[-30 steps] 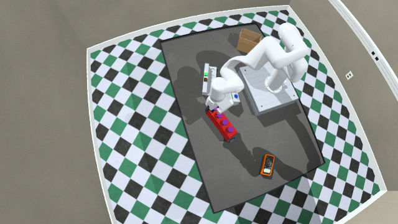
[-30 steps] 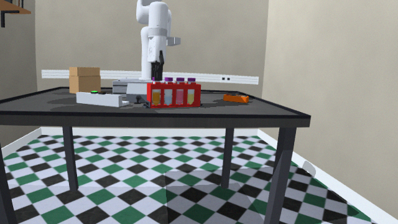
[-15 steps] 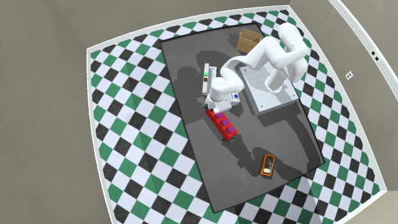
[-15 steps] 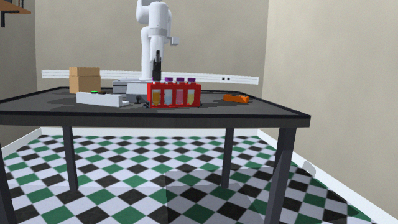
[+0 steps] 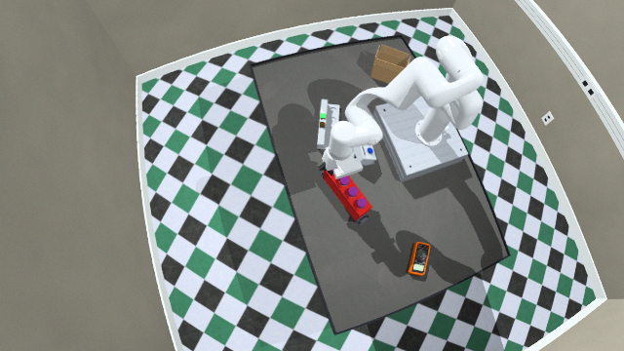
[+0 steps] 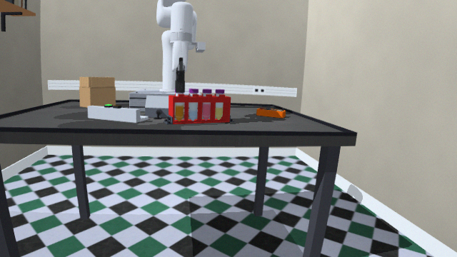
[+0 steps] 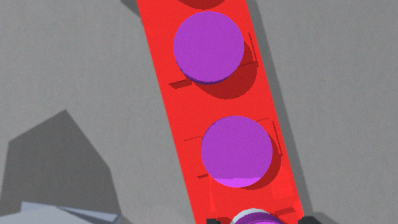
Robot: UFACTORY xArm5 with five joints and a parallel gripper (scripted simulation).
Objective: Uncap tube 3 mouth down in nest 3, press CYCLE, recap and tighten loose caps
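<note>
The green ready key is 170 mm behind my hand, 90 mm to the right of it and 60 mm below it. The rest, counted from my hand: table edge (190 mm ahead, 120 mm below, 50 mm to the right); blue cycle key (170 mm behind, 60 mm below, 50 mm to the right); grey key housing (150 mm behind, 80 mm below, 70 mm to the right).
</note>
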